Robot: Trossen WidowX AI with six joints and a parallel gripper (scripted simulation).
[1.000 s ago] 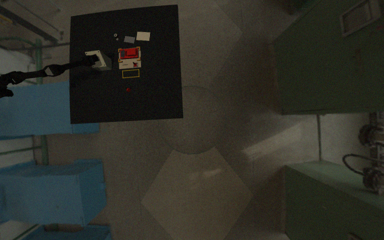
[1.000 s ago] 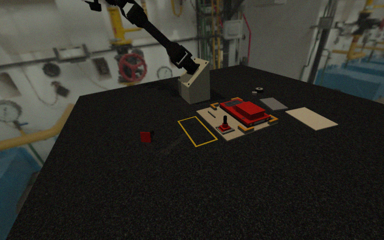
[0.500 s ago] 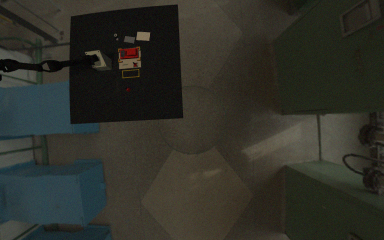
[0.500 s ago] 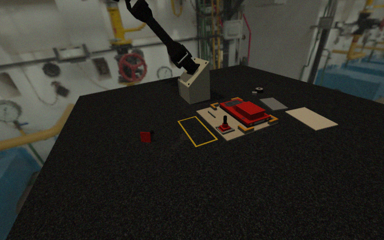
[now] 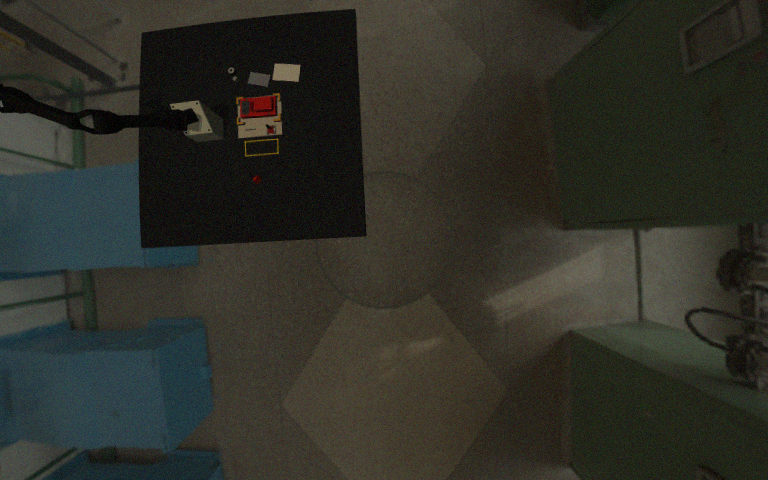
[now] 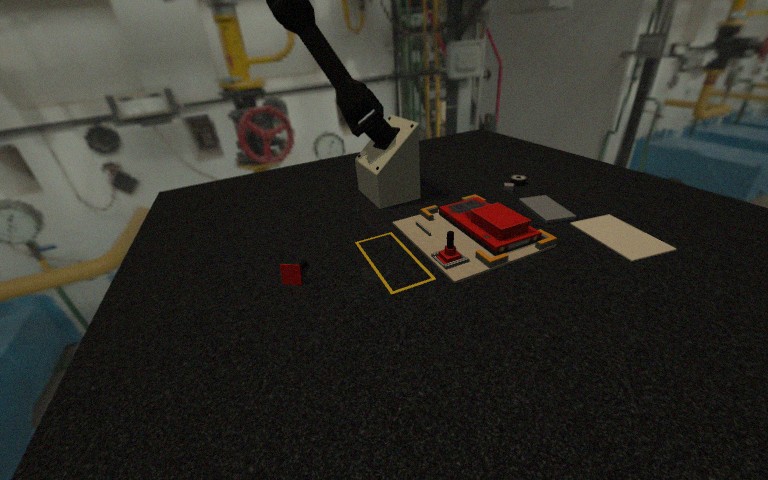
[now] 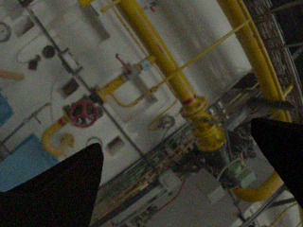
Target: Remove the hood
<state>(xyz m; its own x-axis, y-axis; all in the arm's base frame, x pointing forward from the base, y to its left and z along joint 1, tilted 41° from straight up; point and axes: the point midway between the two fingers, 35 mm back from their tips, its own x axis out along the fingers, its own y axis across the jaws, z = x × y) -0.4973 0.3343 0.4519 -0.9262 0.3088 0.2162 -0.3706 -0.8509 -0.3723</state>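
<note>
The hood lies 920 mm ahead of my gripper tip, 90 mm to the left of it and 640 mm below it. Round my gripper tip: beige plate (1050 mm ahead, 270 mm to the left, 670 mm below); small ring (750 mm ahead, 340 mm to the left, 670 mm below); grey plate (900 mm ahead, 260 mm to the left, 670 mm below).
</note>
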